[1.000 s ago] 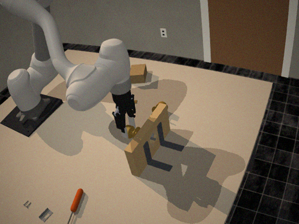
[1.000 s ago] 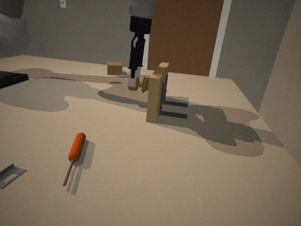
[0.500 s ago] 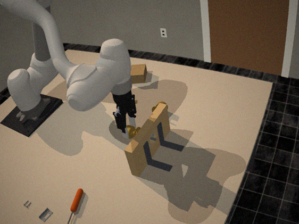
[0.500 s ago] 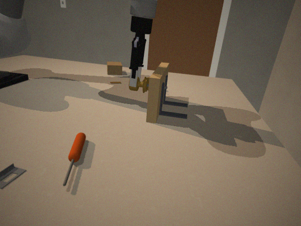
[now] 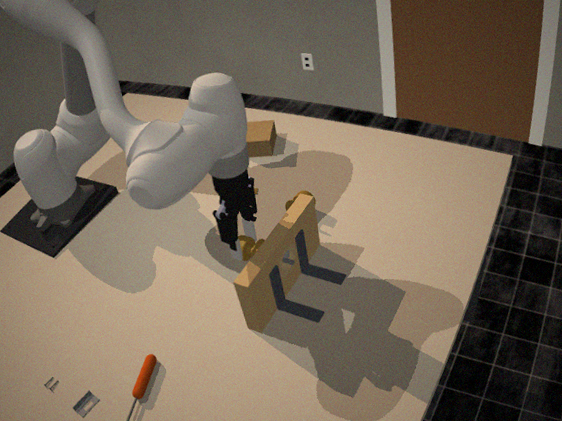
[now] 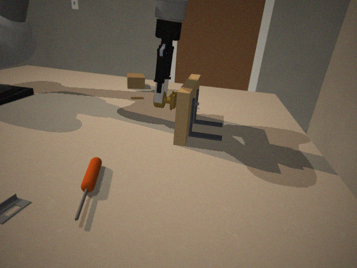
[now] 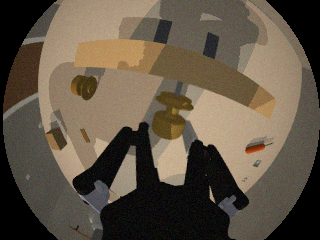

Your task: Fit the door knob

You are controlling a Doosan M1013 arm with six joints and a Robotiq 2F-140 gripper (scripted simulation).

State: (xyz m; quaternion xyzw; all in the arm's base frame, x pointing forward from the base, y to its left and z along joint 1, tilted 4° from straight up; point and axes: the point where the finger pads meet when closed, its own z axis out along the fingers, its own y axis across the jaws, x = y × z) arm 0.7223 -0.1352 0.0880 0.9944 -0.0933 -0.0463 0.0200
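The latch socket is 9 cm ahead of my hand, 2 cm to the right of it and 3 cm below it. Round my hand: brass round piece (6 cm ahead, 23 cm to the left, 9 cm below); upright wooden board (9 cm ahead, 2 cm to the right, 3 cm below); brass door knob (4 cm ahead, 1 cm to the right, 3 cm below).
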